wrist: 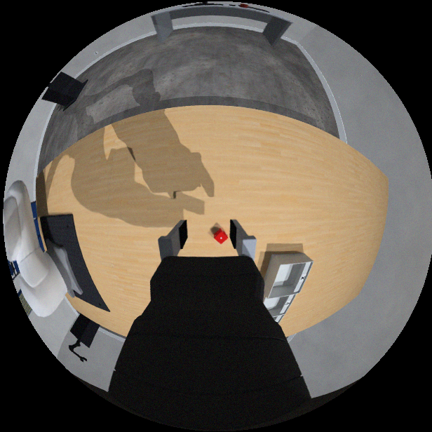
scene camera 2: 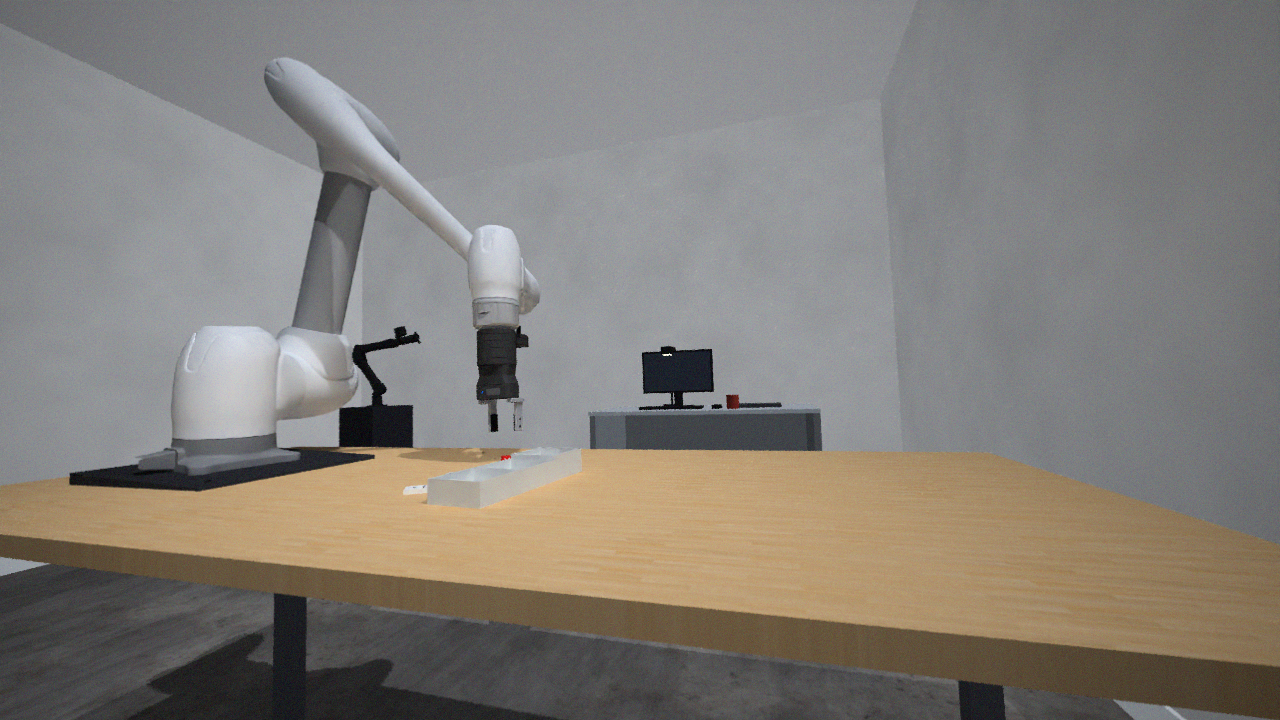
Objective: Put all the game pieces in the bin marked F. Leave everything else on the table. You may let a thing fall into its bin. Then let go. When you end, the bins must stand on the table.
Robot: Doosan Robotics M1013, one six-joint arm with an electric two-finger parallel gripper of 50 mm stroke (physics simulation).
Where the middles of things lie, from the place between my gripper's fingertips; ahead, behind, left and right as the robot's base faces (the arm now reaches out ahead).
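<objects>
Position of my gripper: 4 cm above the white bin row [scene camera 2: 478, 487], 19 cm to the left of it, 17 cm short of it.
</objects>
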